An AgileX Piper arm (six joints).
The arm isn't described. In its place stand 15 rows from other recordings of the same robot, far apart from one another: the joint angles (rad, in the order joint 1, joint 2, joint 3, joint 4, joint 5, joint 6), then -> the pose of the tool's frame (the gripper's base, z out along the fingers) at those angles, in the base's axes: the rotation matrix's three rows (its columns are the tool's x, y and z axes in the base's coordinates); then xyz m.
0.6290 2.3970 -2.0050 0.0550 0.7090 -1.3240 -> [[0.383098 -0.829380 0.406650], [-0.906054 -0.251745 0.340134], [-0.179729 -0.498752 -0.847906]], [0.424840 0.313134 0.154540]
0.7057 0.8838 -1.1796 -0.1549 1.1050 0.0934 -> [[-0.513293 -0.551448 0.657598], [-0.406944 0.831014 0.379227], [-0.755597 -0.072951 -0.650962]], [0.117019 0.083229 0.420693]
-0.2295 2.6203 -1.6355 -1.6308 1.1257 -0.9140 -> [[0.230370 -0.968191 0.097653], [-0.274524 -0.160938 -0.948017], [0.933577 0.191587 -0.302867]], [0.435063 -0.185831 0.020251]
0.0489 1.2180 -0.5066 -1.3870 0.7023 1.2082 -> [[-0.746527 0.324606 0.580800], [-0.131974 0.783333 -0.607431], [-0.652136 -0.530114 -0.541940]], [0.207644 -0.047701 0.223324]
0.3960 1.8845 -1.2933 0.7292 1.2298 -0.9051 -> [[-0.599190 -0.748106 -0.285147], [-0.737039 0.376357 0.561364], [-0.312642 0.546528 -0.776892]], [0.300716 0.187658 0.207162]
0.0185 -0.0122 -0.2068 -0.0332 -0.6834 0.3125 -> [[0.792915 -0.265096 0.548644], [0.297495 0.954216 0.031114], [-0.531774 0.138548 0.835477]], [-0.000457 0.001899 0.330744]
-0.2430 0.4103 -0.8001 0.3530 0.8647 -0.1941 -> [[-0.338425 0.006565 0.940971], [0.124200 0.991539 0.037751], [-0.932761 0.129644 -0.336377]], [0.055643 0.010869 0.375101]
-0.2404 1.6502 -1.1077 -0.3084 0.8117 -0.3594 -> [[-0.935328 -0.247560 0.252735], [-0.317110 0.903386 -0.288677], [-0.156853 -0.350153 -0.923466]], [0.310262 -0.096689 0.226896]
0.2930 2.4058 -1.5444 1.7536 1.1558 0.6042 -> [[-0.165621 0.977922 0.127431], [0.182965 -0.096502 0.978372], [0.969068 0.185354 -0.162942]], [0.423189 0.213202 0.109495]
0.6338 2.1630 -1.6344 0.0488 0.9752 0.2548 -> [[-0.930834 -0.351443 0.100185], [-0.338820 0.932678 0.123745], [-0.136930 0.081242 -0.987244]], [0.352206 0.263414 0.158674]
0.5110 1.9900 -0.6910 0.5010 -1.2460 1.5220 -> [[-0.037304 0.011295 0.999240], [0.992016 -0.120129 0.038392], [0.120472 0.992694 -0.006724]], [0.316758 0.130109 0.137579]
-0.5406 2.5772 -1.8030 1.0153 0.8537 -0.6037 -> [[-0.746260 0.376291 0.549091], [0.634902 0.650197 0.417305], [-0.199990 0.660037 -0.724124]], [0.450435 -0.202404 0.033502]
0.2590 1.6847 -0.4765 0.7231 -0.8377 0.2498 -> [[-0.135527 0.430873 0.892178], [0.599696 0.752472 -0.272305], [-0.788668 0.498131 -0.360373]], [0.273825 0.026259 0.150138]
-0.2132 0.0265 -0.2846 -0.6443 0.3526 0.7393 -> [[0.108466 0.398937 0.910541], [0.101511 0.906712 -0.409352], [-0.988904 0.136831 0.057851]], [0.031282 -0.026085 0.279911]
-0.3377 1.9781 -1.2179 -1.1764 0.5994 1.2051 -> [[-0.694061 0.650171 0.309123], [0.335132 0.671820 -0.660564], [-0.637154 -0.354875 -0.684177]], [0.365066 -0.178427 0.165632]
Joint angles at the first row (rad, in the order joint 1, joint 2, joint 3, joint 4, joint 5, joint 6):
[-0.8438 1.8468 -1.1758 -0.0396 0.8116 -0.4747]
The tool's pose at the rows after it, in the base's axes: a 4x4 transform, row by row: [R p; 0 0 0 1], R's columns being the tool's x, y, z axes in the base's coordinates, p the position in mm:
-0.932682 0.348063 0.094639 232.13; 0.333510 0.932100 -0.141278 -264.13; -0.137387 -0.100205 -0.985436 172.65; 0 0 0 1
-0.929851 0.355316 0.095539 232.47; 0.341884 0.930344 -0.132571 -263.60; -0.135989 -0.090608 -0.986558 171.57; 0 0 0 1
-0.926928 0.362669 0.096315 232.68; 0.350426 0.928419 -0.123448 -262.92; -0.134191 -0.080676 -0.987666 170.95; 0 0 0 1
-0.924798 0.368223 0.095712 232.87; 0.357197 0.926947 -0.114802 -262.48; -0.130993 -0.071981 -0.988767 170.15; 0 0 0 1
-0.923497 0.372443 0.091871 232.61; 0.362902 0.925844 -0.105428 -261.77; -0.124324 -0.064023 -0.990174 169.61; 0 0 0 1
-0.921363 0.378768 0.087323 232.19; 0.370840 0.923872 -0.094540 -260.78; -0.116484 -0.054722 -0.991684 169.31; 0 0 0 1
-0.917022 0.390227 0.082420 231.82; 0.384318 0.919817 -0.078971 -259.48; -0.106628 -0.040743 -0.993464 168.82; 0 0 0 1
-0.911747 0.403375 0.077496 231.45; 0.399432 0.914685 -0.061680 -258.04; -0.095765 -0.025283 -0.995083 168.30; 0 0 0 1
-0.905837 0.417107 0.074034 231.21; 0.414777 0.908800 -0.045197 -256.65; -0.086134 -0.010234 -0.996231 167.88; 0 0 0 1
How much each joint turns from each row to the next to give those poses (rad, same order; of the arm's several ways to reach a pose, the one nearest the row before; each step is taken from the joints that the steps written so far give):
[0.0000 0.0060 -0.0001 0.0076 0.0004 0.0013]
[0.0001 0.0028 0.0002 0.0090 0.0030 0.0027]
[0.0000 0.0015 0.0000 0.0092 0.0047 0.0025]
[-0.0002 0.0025 -0.0006 0.0073 0.0051 0.0018]
[0.0000 0.0012 0.0000 0.0046 0.0084 0.0021]
[-0.0001 0.0003 0.0003 0.0052 0.0107 0.0042]
[0.0000 0.0010 0.0000 0.0088 0.0140 0.0078]
[-0.0001 0.0011 0.0000 0.0100 0.0153 0.0089]
[-0.0001 0.0009 0.0000 0.0106 0.0139 0.0095]

